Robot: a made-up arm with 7 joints.
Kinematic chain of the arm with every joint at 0, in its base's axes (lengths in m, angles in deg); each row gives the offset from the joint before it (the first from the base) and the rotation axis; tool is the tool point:
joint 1: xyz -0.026 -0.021 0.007 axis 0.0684 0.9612 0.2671
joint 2: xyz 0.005 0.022 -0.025 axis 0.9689 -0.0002 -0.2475
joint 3: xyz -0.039 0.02 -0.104 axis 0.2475 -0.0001 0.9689
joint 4: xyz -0.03 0.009 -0.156 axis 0.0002 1 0
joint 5: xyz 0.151 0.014 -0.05 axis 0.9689 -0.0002 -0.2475
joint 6: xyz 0.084 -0.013 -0.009 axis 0.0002 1 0
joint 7: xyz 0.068 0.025 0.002 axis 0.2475 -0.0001 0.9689
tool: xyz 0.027 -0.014 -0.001
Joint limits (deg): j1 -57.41..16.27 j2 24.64..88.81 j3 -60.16..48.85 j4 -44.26..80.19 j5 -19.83..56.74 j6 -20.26..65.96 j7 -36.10..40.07
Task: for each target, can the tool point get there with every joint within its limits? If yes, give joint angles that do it. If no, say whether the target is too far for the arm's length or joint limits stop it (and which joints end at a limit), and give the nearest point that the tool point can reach.
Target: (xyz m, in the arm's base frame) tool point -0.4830 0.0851 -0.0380
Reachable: no: joint limits stop it (at a limit: joint 1, joint 2, joint 3, joint 4, joint 6, joint 7) | nearest point -0.3533 0.2934 -0.4081 | short by 0.444 m
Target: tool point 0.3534 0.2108 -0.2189
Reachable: yes | joints -22.39 31.20 3.00 4.81 43.57 49.51 1.30
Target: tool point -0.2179 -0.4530 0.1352
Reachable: no: joint limits stop it (at a limit: joint 1, joint 2, joint 3, joint 4) | nearest point 0.0759 -0.1821 -0.0207 | short by 0.429 m
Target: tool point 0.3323 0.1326 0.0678
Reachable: yes | joints -35.22 53.65 6.97 -16.84 22.90 16.78 19.27
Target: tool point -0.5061 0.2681 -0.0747
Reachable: no: joint limits stop it (at a limit: joint 1, joint 3, joint 4, joint 6, joint 7) | nearest point -0.3145 0.4123 -0.3219 | short by 0.344 m
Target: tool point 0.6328 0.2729 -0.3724
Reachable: no: too far | nearest point 0.4796 0.2156 -0.3024 | short by 0.178 m
